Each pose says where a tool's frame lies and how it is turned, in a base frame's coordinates. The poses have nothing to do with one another.
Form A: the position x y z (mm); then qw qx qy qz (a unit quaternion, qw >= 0).
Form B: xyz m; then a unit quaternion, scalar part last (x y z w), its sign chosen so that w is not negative. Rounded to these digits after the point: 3 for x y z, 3 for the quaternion.
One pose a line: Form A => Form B
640 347 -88 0.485 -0.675 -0.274 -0.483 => 0.640 0.347 -0.088 -0.675 -0.274 -0.483 0.485
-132 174 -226 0.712 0.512 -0.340 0.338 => -0.132 0.174 -0.226 0.512 -0.340 0.338 0.712
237 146 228 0.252 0.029 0.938 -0.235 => 0.237 0.146 0.228 0.029 0.938 -0.235 0.252
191 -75 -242 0.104 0.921 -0.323 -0.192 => 0.191 -0.075 -0.242 0.921 -0.323 -0.192 0.104
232 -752 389 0.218 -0.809 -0.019 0.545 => 0.232 -0.752 0.389 -0.809 -0.019 0.545 0.218
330 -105 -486 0.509 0.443 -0.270 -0.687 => 0.330 -0.105 -0.486 0.443 -0.270 -0.687 0.509
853 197 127 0.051 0.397 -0.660 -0.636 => 0.853 0.197 0.127 0.397 -0.660 -0.636 0.051
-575 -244 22 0.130 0.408 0.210 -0.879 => -0.575 -0.244 0.022 0.408 0.210 -0.879 0.130
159 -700 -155 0.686 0.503 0.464 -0.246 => 0.159 -0.700 -0.155 0.503 0.464 -0.246 0.686
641 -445 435 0.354 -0.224 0.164 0.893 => 0.641 -0.445 0.435 -0.224 0.164 0.893 0.354
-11 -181 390 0.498 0.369 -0.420 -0.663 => -0.011 -0.181 0.390 0.369 -0.420 -0.663 0.498
